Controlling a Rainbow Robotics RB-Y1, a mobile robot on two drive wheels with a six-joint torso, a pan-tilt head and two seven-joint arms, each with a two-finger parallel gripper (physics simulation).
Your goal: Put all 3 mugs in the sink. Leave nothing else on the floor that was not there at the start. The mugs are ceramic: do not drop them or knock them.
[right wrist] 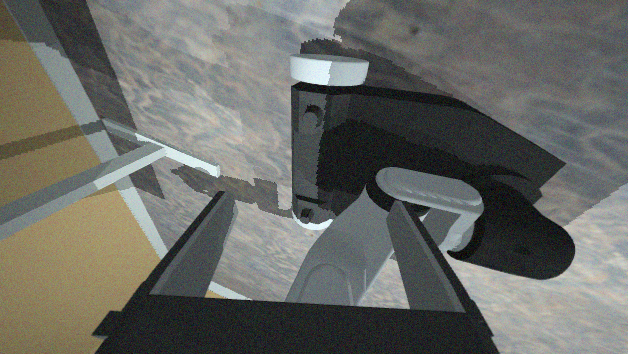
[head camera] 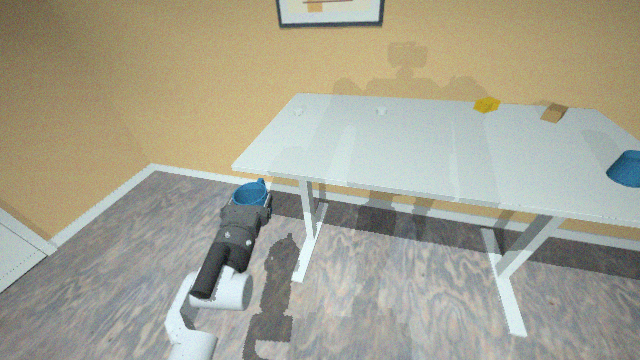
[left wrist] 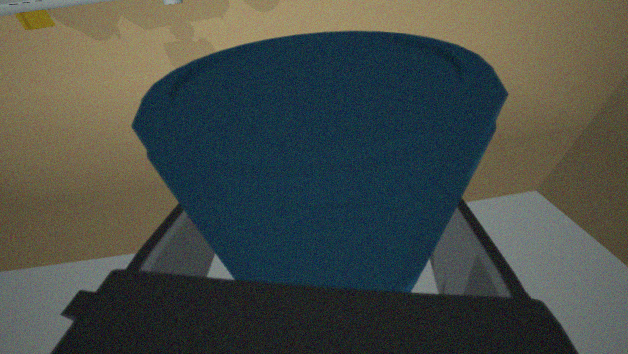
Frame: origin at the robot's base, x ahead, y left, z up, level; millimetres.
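Seen in the pictures: left gripper, fingertip midpoint: (head camera: 253, 195); right gripper, fingertip midpoint: (right wrist: 312, 205).
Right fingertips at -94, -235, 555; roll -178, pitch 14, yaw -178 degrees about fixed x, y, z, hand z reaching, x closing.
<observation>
Offsets run from my right fingertips to a thing's top centre, as dx, dy, dz. "spot": to the spot under its first point. Level surfaces: height alone.
My left gripper (head camera: 251, 201) (left wrist: 324, 182) is shut on a blue mug @(+416, +467, +502) (head camera: 249, 193) (left wrist: 320, 150). The mug's open rim and its handle show in the head view, off the near left corner of the white table. In the left wrist view the mug fills the middle, with a finger on either side. My right gripper (right wrist: 312, 205) is open, with no object between its fingers; the robot's own base and arm parts show beyond them. A blue vessel @(spot: +568, -640, +444) (head camera: 625, 169) stands on the table at the right edge of the head view, partly cut off. The sink does not show.
The white table @(dz +395) (head camera: 400, 150) carries a yellow block @(+1110, -486, +440) (head camera: 486, 105) (left wrist: 35, 20), a brown block @(+1005, -731, +445) (head camera: 554, 113) and two small white objects @(+1095, +446, +424) (head camera: 298, 111) @(+1087, +22, +419) (head camera: 381, 110). A table leg @(spot: +964, +445, -203) (head camera: 306, 210) is right of the left gripper. A white panel (head camera: 17, 252) stands at the far left.
</observation>
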